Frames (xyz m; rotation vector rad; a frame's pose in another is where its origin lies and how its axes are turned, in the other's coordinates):
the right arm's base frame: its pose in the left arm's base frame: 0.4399 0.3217 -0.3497 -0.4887 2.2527 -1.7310
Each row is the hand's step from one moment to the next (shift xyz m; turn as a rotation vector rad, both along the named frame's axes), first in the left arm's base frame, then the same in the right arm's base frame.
Working: the left arm's base frame: its pose in the right arm's base frame: 0.5337 -0.3663 0.0168 0.4887 -2.2527 1.7310

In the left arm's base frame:
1: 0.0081 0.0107 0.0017 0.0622 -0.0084 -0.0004
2: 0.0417 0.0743 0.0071 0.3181 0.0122 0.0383
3: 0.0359 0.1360 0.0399 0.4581 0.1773 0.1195
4: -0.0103 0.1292 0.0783 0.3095 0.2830 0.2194
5: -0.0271 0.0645 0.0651 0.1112 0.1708 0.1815
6: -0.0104 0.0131 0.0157 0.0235 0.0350 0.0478
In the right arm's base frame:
1: -0.0118 0.0000 -0.0066 -0.0531 -0.0082 0.0324
2: -0.0687 0.0061 -0.0505 -0.2946 -0.0681 0.1067
3: -0.0890 -0.0105 -0.1155 -0.4904 -0.1228 -0.0033
4: -0.0441 -0.0443 -0.1379 -0.3989 -0.1787 -0.1815
5: -0.0020 -0.0449 -0.0843 -0.1719 -0.1472 -0.1524
6: 0.0040 -0.0110 -0.0197 -0.0359 -0.0405 -0.0337

